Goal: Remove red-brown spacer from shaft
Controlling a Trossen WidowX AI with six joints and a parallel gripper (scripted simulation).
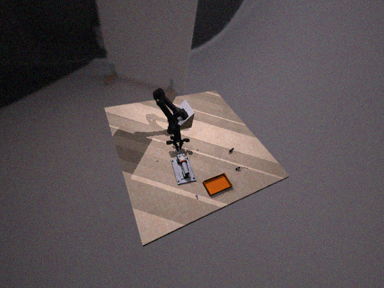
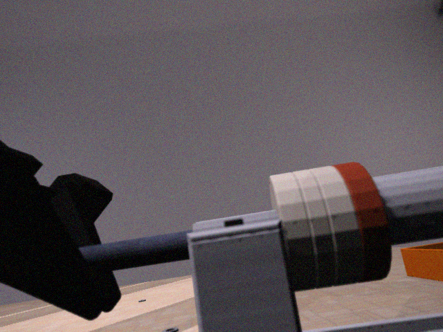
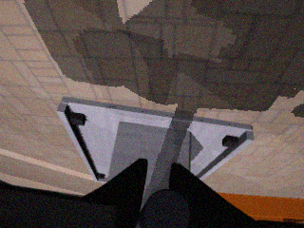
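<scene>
My gripper tip is 50 mm short of the blue-grey shaft and 20 mm below it. Round my gripper tip: orange tray 360 mm ahead, 190 mm to the left, 50 mm below; then red-brown spacer 120 mm ahead, 20 mm above, 10 mm to the right.
</scene>
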